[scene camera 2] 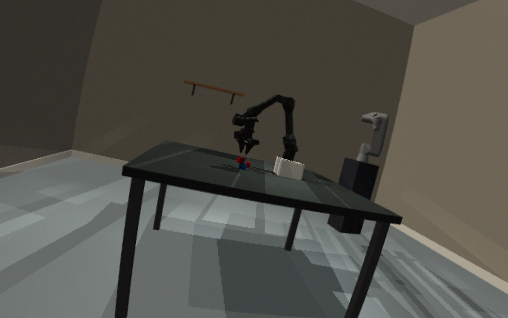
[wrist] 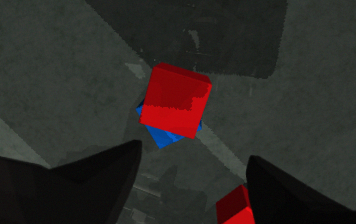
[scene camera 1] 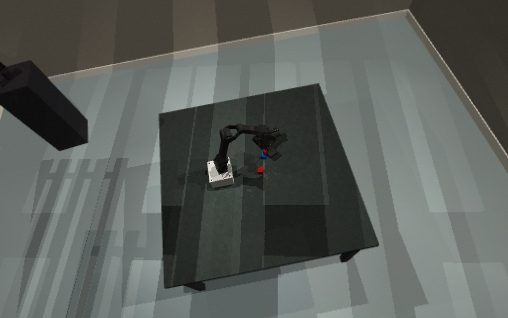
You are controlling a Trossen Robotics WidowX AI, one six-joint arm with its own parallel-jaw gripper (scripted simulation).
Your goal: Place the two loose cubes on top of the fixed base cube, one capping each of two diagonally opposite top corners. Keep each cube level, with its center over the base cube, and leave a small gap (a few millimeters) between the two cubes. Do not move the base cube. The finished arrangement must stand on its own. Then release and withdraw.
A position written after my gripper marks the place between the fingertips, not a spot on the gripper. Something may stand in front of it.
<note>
In view: my gripper (wrist: 195, 157) and a red cube (wrist: 175, 99).
</note>
